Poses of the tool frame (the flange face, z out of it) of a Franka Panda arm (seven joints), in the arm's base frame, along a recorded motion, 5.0 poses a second.
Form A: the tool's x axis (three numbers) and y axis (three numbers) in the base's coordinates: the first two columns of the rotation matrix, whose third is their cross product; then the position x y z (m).
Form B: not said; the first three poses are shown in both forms.
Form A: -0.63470, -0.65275, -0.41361, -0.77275, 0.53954, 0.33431, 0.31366, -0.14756, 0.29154
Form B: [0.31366, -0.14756, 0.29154], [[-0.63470, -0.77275, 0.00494], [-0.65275, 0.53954, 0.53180], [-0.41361, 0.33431, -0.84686]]
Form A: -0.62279, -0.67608, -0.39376, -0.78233, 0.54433, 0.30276, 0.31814, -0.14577, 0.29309
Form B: [0.31814, -0.14577, 0.29309], [[-0.62279, -0.78233, 0.00965], [-0.67608, 0.54433, 0.49661], [-0.39376, 0.30276, -0.86792]]
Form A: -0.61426, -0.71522, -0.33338, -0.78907, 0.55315, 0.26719, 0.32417, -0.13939, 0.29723
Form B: [0.32417, -0.13939, 0.29723], [[-0.61426, -0.78907, -0.00669], [-0.71522, 0.55315, 0.42718], [-0.33338, 0.26719, -0.90414]]
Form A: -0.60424, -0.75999, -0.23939, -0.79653, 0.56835, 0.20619, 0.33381, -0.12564, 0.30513
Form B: [0.33381, -0.12564, 0.30513], [[-0.60424, -0.79653, -0.02065], [-0.75999, 0.56835, 0.31527], [-0.23939, 0.20619, -0.94877]]
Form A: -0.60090, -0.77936, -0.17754, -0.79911, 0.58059, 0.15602, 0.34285, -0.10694, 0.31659
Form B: [0.34285, -0.10694, 0.31659], [[-0.60090, -0.79911, -0.01852], [-0.77936, 0.58059, 0.23563], [-0.17754, 0.15602, -0.97167]]
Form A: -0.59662, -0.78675, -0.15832, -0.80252, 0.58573, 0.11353, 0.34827, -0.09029, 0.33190
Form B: [0.34827, -0.09029, 0.33190], [[-0.59662, -0.80252, 0.00341], [-0.78675, 0.58573, 0.19479], [-0.15832, 0.11353, -0.98084]]
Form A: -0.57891, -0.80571, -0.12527, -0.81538, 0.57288, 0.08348, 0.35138, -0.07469, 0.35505
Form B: [0.35138, -0.07469, 0.35505], [[-0.57891, -0.81538, 0.00450], [-0.80571, 0.57288, 0.15047], [-0.12527, 0.08348, -0.98861]]
